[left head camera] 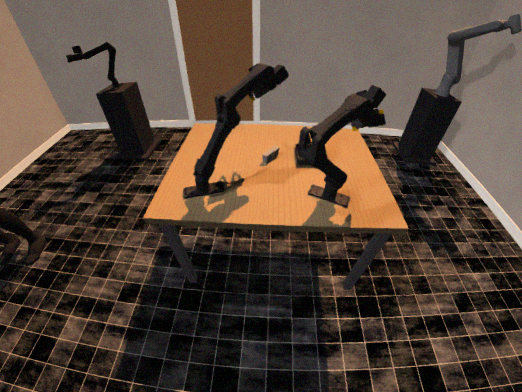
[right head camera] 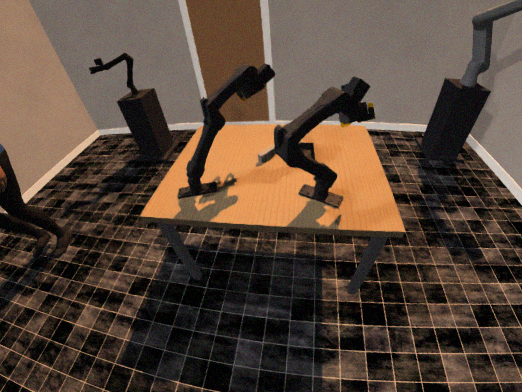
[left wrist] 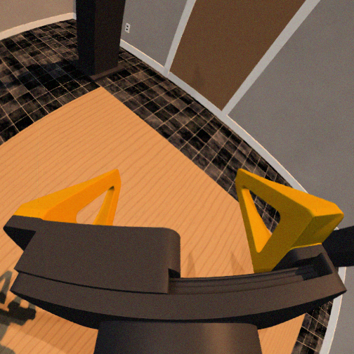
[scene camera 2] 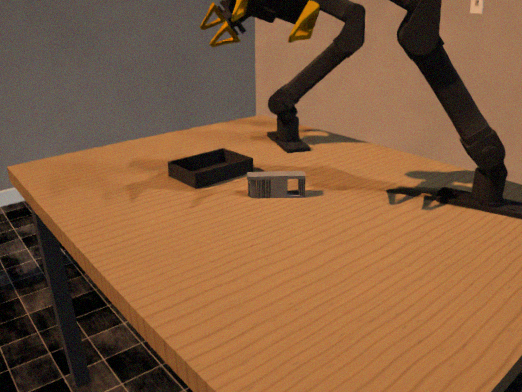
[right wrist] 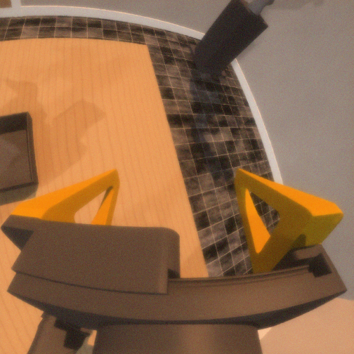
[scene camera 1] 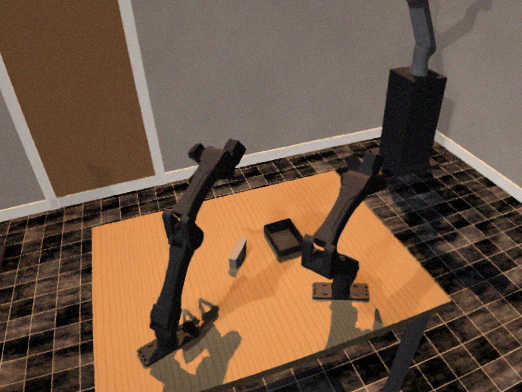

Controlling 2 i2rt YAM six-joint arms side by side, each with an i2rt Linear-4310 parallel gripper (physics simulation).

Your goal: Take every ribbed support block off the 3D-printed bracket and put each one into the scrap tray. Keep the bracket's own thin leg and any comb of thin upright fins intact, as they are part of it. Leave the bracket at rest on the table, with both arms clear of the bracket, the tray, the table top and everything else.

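Frame: origin at the left arm's base, x up, y left, z back, level; centimetres.
Where they show: left gripper, fingertip midpoint: (left head camera: 255, 91) (right head camera: 247, 91) (scene camera 2: 260, 28); right gripper, fingertip midpoint: (left head camera: 369, 125) (right head camera: 361, 119) (scene camera 2: 205, 36); left arm's base, link origin: (left head camera: 203, 190) (right head camera: 197, 190) (scene camera 2: 484, 205) (scene camera 1: 168, 343); right arm's base, link origin: (left head camera: 328, 196) (right head camera: 320, 196) (scene camera 2: 287, 142) (scene camera 1: 340, 292).
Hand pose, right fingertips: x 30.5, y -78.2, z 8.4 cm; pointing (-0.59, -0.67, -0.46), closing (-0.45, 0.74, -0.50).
Note:
Each offset is from my right fingertips to the top centre of the thing. Level surfaces: height alone.
The grey bracket @(dx -25.6, dy +38.2, dz -26.3 cm) (left head camera: 270, 155) (right head camera: 266, 156) (scene camera 1: 238, 257) (scene camera 2: 279, 185) rests on the table. In scene camera 2 its left part shows close vertical ribs under the top plate, then a plain panel, an opening and a thin leg at the right end. I cannot tell which ribs are support block and which are fins. The black scrap tray @(dx -27.0, dy +18.0, dz -22.6 cm) (scene camera 1: 274, 248) (scene camera 2: 225, 172) (right wrist: 33, 152) lies beside the bracket, and no block shows in it in scene camera 1. My left gripper (left wrist: 177, 175) is open and empty, high above the table. My right gripper (right wrist: 176, 175) is open and empty, raised high beyond the tray.
The wooden table @(dx -30.5 cm) (scene camera 1: 125, 260) carries both arm bases. A black pedestal with a dark arm (left head camera: 125, 117) stands behind left, and another pedestal with a grey arm (left head camera: 429, 125) behind right. My arms' shadows fall across the table. Part of a dark figure (right head camera: 30, 210) shows at the left.

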